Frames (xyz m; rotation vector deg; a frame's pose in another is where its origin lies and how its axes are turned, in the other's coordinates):
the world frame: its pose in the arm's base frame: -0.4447 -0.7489 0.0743 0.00 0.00 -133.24
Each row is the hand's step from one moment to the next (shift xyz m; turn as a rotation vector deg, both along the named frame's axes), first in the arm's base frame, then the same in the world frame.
Working: the arm's base frame: its pose in the world frame: -0.8502 -0.1891 -0.0743 0.00 0.00 133.24

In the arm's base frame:
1: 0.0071 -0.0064 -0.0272 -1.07 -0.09 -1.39
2: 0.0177 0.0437 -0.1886 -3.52 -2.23 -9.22
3: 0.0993 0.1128 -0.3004 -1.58 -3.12 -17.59
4: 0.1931 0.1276 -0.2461 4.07 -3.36 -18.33
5: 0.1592 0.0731 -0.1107 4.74 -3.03 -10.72
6: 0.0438 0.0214 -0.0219 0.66 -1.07 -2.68
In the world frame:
1: -0.0002 0.0096 -0.0272 0.80 -0.72 -1.39
2: -0.0440 -0.0170 -0.1886 4.04 -1.04 -9.22
3: -0.1502 -0.0049 -0.3004 3.36 0.99 -17.59
4: -0.2252 0.0533 -0.2461 -0.34 5.27 -18.33
5: -0.1623 0.0659 -0.1107 -1.04 5.53 -10.72
6: -0.0456 0.0172 -0.0219 0.33 1.21 -2.68

